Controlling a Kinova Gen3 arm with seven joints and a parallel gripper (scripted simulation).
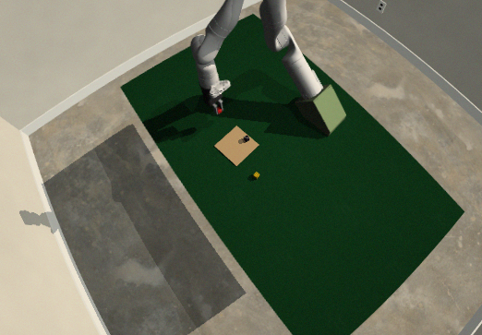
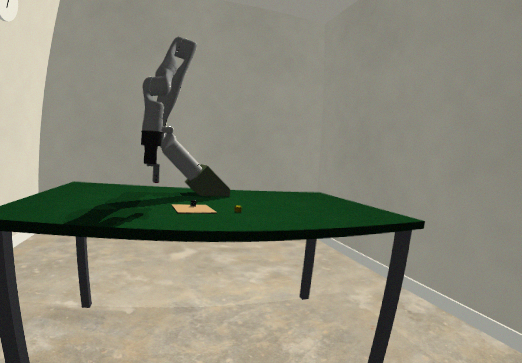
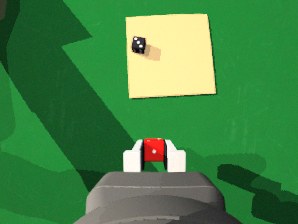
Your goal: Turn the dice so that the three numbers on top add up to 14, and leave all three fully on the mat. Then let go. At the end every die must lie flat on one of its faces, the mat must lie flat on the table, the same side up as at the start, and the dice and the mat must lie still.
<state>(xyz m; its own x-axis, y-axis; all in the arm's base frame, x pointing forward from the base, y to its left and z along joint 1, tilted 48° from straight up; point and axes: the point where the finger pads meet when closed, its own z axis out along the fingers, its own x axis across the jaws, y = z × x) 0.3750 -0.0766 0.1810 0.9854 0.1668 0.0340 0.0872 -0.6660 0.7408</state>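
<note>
The red die lies 10 mm below my hand. The rest, counted from my hand: black die: 40 mm behind, 150 mm to the left, 100 mm below; then yellow die: 40 mm ahead, 310 mm to the left, 100 mm below; then tan mat: 10 mm ahead, 140 mm to the left, 110 mm below.
</note>
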